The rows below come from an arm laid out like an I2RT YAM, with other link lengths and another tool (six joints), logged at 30 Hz.
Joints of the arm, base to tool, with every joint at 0 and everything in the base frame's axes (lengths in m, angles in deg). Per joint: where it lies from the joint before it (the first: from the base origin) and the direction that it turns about. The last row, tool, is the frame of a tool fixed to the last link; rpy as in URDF.
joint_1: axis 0 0 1 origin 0 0 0.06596
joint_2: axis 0 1 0 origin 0.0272 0.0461 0.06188
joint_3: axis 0 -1 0 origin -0.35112 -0.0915 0
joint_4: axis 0 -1 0 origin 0.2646 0.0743 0.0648
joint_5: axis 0 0 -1 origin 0.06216 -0.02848 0.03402
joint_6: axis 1 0 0 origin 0.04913 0 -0.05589
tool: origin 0.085 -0.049 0.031 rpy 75.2 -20 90
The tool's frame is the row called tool.
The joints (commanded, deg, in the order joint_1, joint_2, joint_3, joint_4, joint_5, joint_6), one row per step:
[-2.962, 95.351, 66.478, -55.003, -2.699, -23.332]
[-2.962, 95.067, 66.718, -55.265, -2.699, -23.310]
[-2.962, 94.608, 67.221, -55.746, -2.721, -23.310]
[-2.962, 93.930, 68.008, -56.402, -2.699, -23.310]
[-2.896, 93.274, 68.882, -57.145, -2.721, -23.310]
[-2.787, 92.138, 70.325, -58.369, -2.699, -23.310]
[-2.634, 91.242, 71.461, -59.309, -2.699, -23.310]
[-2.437, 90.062, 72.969, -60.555, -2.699, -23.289]
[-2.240, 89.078, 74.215, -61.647, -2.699, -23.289]
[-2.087, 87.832, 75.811, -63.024, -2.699, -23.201]
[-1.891, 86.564, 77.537, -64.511, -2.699, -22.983]
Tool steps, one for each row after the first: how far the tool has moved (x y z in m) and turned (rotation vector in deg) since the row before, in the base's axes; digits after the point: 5 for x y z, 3 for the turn. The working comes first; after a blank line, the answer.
Tool pose at each row, in the base's axes (x y z in m, rotation vector in deg; the steps are taken from these numbers as rounded here):
[0.36805, -0.04502, 0.21263, 116.530, 116.956, 24.192]
[0.36783, -0.04503, 0.21541, 116.382, 116.780, 24.419]
[0.36777, -0.04497, 0.22048, 116.080, 116.504, 24.863]
[0.36790, -0.04503, 0.22831, 115.544, 116.020, 25.537]
[0.36802, -0.04456, 0.23641, 114.979, 115.633, 26.252]
[0.36765, -0.04389, 0.25020, 113.983, 114.938, 27.404]
[0.36708, -0.04288, 0.26112, 113.127, 114.449, 28.359]
[0.36577, -0.04157, 0.27557, 112.021, 113.768, 29.610]
[0.36400, -0.04024, 0.28750, 111.093, 113.287, 30.601]
[0.36109, -0.03923, 0.30268, 110.077, 112.465, 31.840]
[0.35735, -0.03805, 0.31853, 109.127, 111.529, 33.115]

[-0.00022, -0.00001, 0.00278, -0.011, -0.261, -0.021]
[-0.00006, 0.00006, 0.00507, -0.003, -0.481, 0.002]
[0.00013, -0.00006, 0.00783, -0.064, -0.807, -0.003]
[0.00012, 0.00047, 0.00810, -0.018, -0.787, 0.069]
[-0.00037, 0.00067, 0.01379, -0.089, -1.352, 0.106]
[-0.00057, 0.00101, 0.01092, -0.052, -1.090, 0.153]
[-0.00131, 0.00131, 0.01445, -0.059, -1.440, 0.176]
[-0.00177, 0.00133, 0.01193, -0.046, -1.137, 0.198]
[-0.00291, 0.00101, 0.01518, -0.034, -1.461, 0.068]
[-0.00374, 0.00118, 0.01585, 0.006, -1.498, -0.014]

